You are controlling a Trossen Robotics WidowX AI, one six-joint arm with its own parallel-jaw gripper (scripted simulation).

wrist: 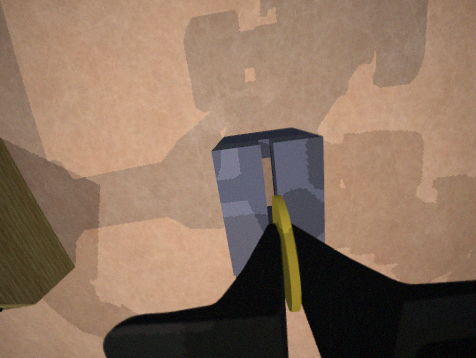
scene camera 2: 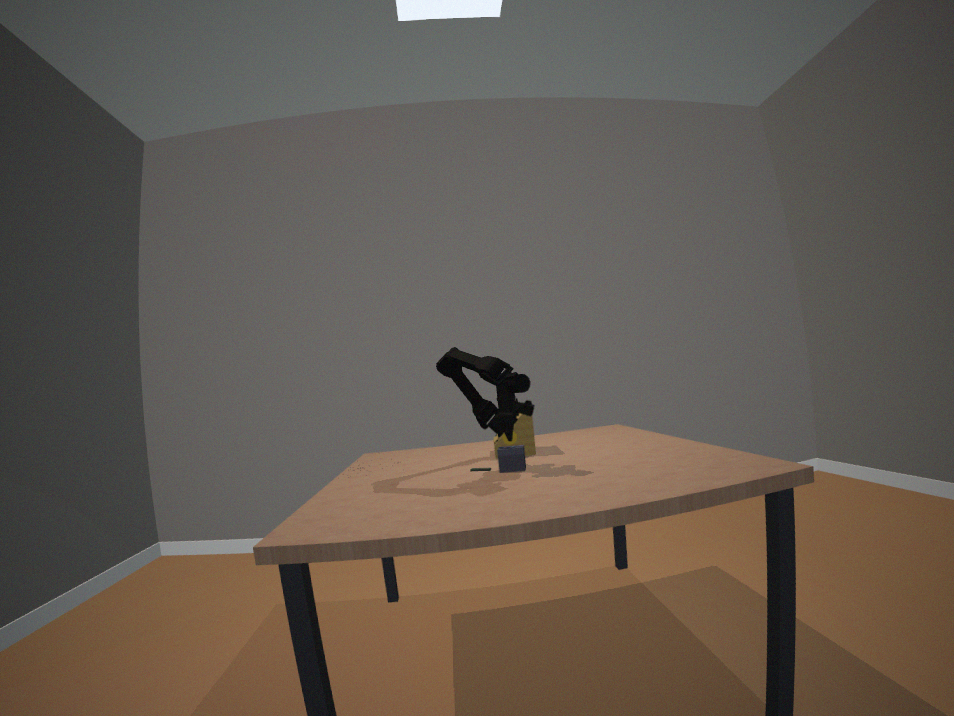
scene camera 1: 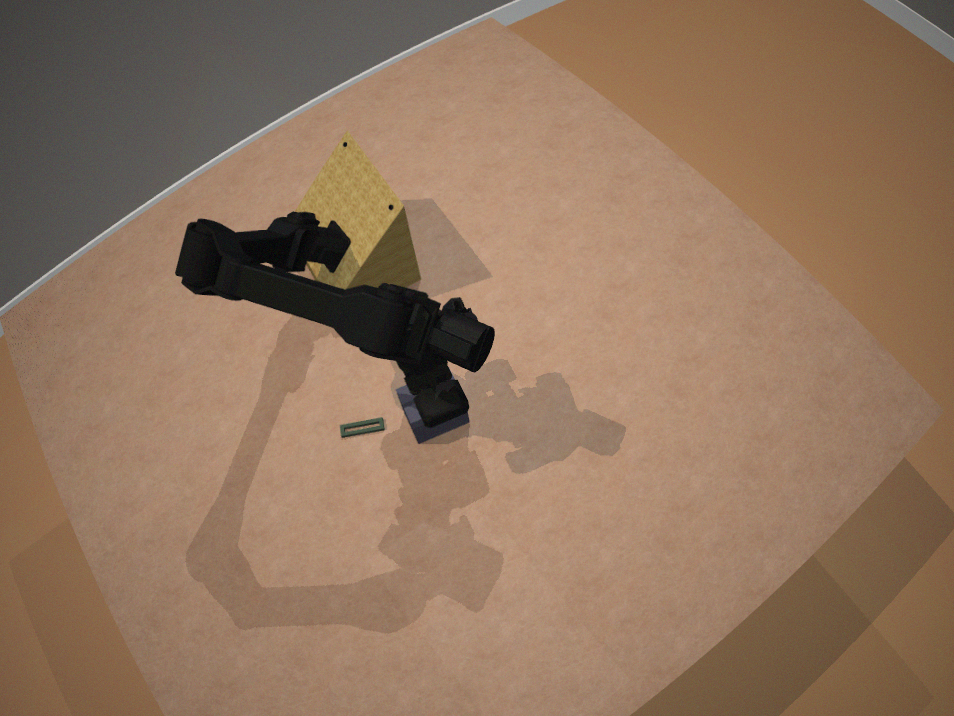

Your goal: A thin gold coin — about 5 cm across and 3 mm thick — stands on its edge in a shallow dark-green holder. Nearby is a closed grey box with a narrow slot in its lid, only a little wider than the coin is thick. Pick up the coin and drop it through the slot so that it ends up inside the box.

The gripper [scene camera 1: 428, 388] holds a gold coin [wrist: 292, 285].
The gripper is seen too in the wrist view [wrist: 278, 231] and in scene camera 2 [scene camera 2: 510, 441]. Scene camera 1 misses the gold coin, which is hidden by the gripper.
